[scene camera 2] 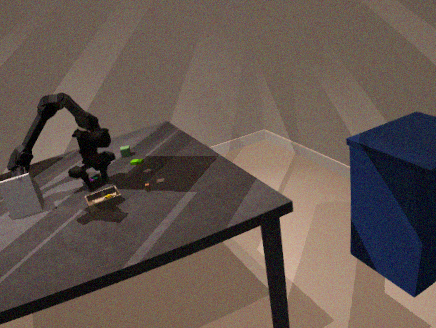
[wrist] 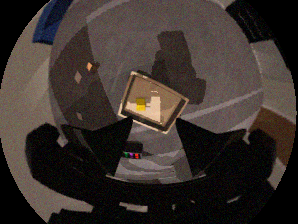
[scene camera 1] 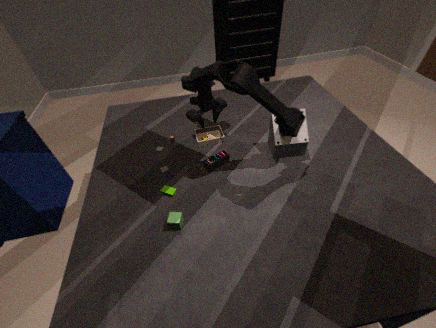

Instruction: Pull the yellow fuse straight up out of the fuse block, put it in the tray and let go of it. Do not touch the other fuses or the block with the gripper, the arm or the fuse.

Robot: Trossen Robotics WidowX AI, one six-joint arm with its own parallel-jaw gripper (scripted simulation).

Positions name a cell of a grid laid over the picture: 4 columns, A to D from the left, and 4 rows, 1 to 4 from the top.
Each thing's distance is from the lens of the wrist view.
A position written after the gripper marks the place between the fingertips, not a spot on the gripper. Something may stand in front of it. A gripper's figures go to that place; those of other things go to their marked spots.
gripper (wrist: C3): 10 cm
small tray (wrist: C2): 17 cm
